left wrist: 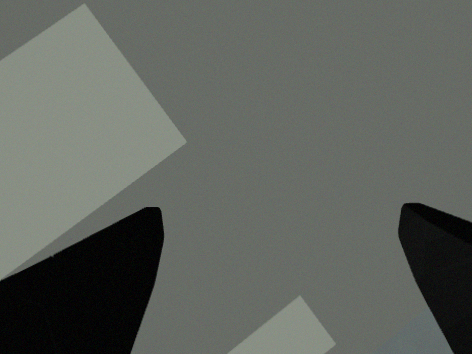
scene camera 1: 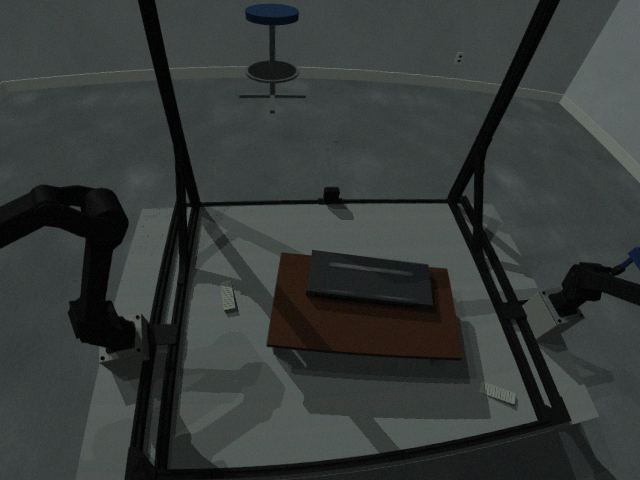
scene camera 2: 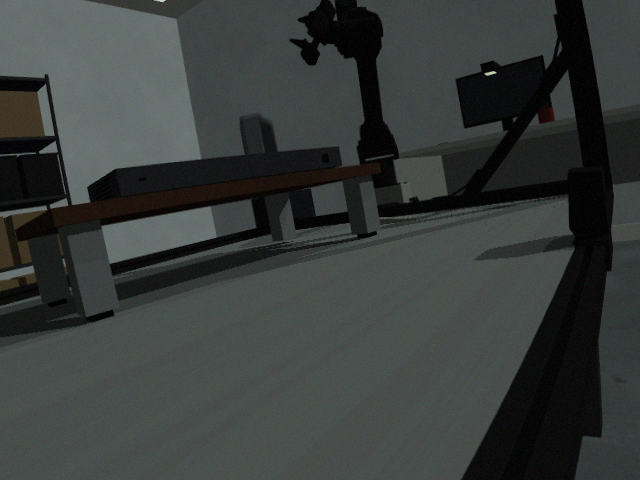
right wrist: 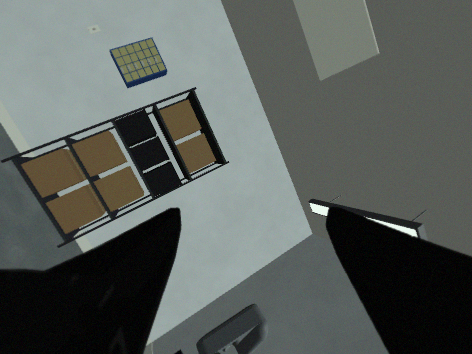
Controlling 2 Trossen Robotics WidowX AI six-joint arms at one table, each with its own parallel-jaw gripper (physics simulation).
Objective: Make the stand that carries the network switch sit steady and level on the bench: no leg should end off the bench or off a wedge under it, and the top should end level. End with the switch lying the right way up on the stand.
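Frame: origin at the left arm's base, x ahead, y left, z up, level; metres.
Seen in the pictures: left gripper, fingertip midpoint: (left wrist: 278,220); right gripper, fingertip midpoint: (scene camera 2: 294,30) (right wrist: 254,216); left arm's base, origin of the base link: (scene camera 1: 562,304); right arm's base, origin of the base link: (scene camera 1: 120,337) (scene camera 2: 385,187).
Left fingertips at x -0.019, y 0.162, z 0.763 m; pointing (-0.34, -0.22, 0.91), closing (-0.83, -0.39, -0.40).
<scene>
Offsets run from my left fingertips to a thing's top centre. Level surfaces: height alone.
The brown-topped stand (scene camera 1: 361,333) (scene camera 2: 217,198) stands on its grey legs on the bench; a slight tilt, and whether every foot touches, I cannot tell. The dark grey network switch {dy -0.306, dx +0.523, dz -0.745 m} (scene camera 1: 369,281) (scene camera 2: 227,170) lies flat on it, towards the back edge in scene camera 1. One pale ribbed wedge {dy -0.365, dx +0.864, dz -0.861 m} (scene camera 1: 227,297) lies left of the stand, another wedge {dy -0.010, dx +0.245, dz -0.861 m} (scene camera 1: 499,393) at the front right, both apart from the legs. My right gripper (scene camera 2: 295,29) (right wrist: 254,216) is open and empty, raised high beyond the stand. My left gripper (left wrist: 278,220) is open and empty, facing the ceiling.
A black frame (scene camera 1: 320,201) surrounds the bench {dz -0.873 m} (scene camera 1: 248,434), with a small camera (scene camera 1: 331,194) at its back bar and uprights on both sides. The arm bases sit at the frame's left and right sides in scene camera 1. A blue stool (scene camera 1: 271,14) stands behind.
</scene>
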